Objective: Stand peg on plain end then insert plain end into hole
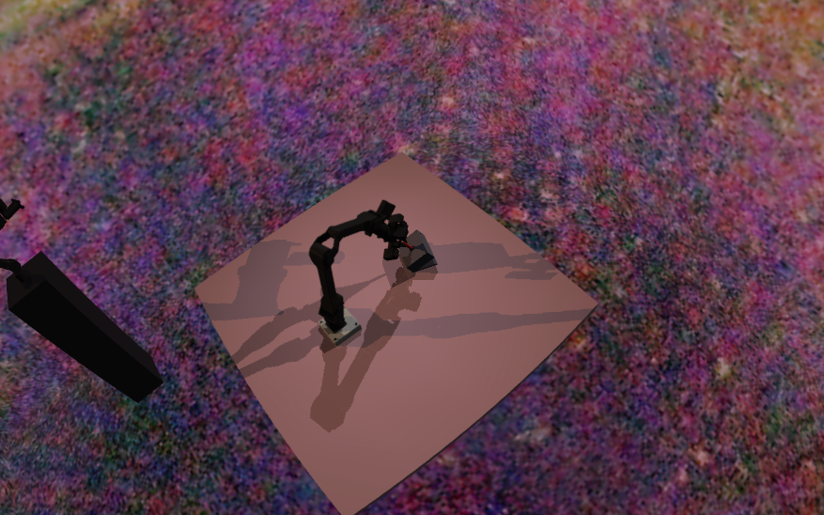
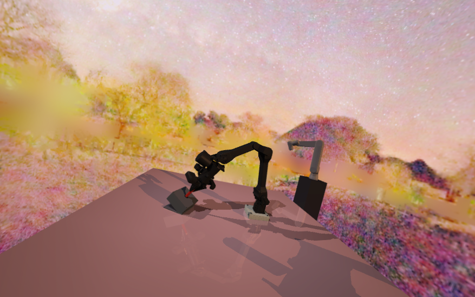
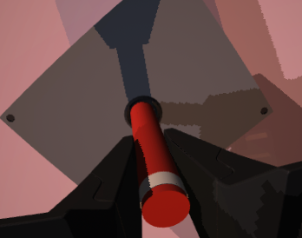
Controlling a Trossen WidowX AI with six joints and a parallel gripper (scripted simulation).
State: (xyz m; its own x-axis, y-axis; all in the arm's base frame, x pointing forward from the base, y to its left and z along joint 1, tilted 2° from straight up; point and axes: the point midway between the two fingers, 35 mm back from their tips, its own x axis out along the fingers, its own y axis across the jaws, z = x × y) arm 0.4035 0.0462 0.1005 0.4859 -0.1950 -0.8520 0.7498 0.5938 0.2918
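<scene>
Now: gripper tip 30 mm short of the dark sloped panel, 10 mm to the left of it and 60 mm above it. Also, from my gripper tip: red peg 10 mm behind, 10 mm above.
</scene>
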